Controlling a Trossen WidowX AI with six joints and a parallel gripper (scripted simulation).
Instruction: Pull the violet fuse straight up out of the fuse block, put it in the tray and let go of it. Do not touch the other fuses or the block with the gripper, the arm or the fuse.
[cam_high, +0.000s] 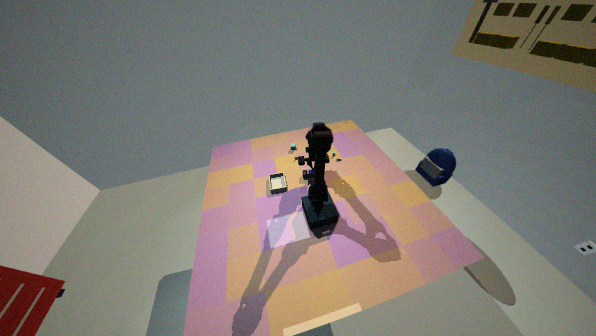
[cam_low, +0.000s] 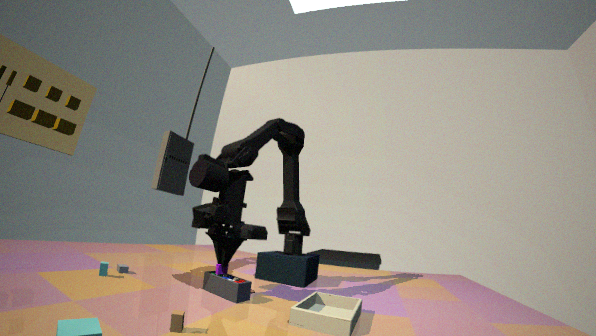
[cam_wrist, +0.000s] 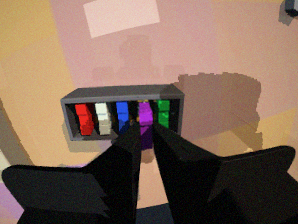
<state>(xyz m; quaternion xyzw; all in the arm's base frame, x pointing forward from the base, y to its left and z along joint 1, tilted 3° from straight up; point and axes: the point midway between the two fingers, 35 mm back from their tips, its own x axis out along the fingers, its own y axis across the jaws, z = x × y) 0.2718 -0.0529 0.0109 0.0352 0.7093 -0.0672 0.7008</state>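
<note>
The green fuse is 20 mm to the right of my gripper tip and 30 mm below it. Also, from my gripper tip: white fuse: 40 mm to the left, 30 mm below; then blue fuse: 20 mm to the left, 30 mm below; then violet fuse: 10 mm below.
</note>
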